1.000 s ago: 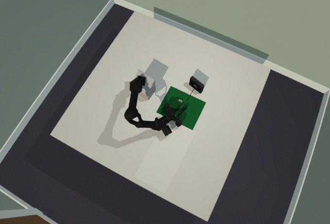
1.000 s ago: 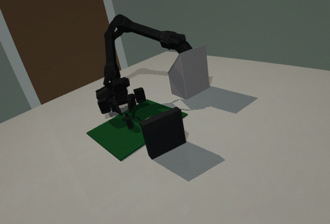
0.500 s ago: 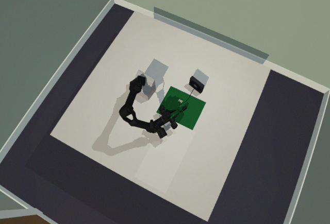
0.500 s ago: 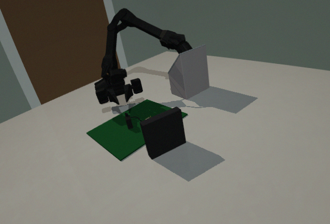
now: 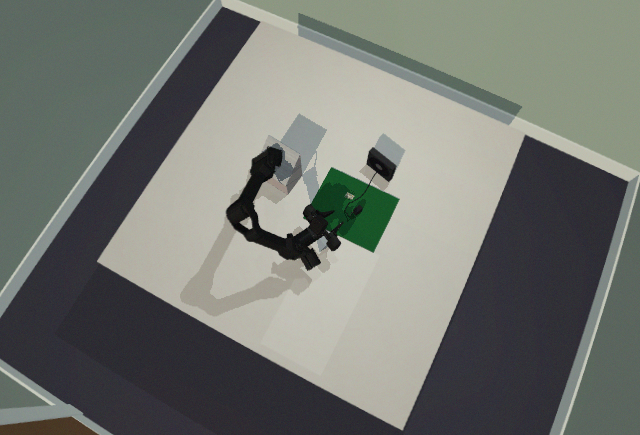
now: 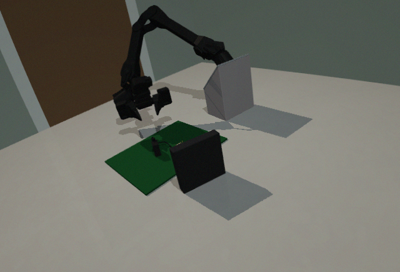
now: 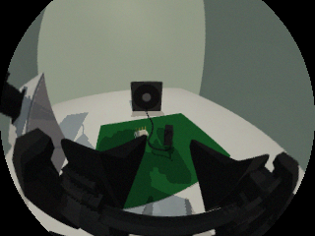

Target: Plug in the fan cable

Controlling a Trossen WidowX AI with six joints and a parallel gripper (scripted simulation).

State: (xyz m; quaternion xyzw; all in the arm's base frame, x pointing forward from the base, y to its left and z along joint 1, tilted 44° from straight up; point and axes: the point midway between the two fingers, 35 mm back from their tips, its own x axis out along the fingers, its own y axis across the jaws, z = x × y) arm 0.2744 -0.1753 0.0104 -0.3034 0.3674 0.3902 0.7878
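The dark plug is 50 mm ahead of my gripper tip, 70 mm to the left of it and 70 mm below it. Also, from my gripper tip: green board: 30 mm ahead, 80 mm to the left, 100 mm below; pale fan header: 120 mm to the left, 90 mm below; black square fan: 70 mm ahead, 260 mm to the left, 30 mm below.
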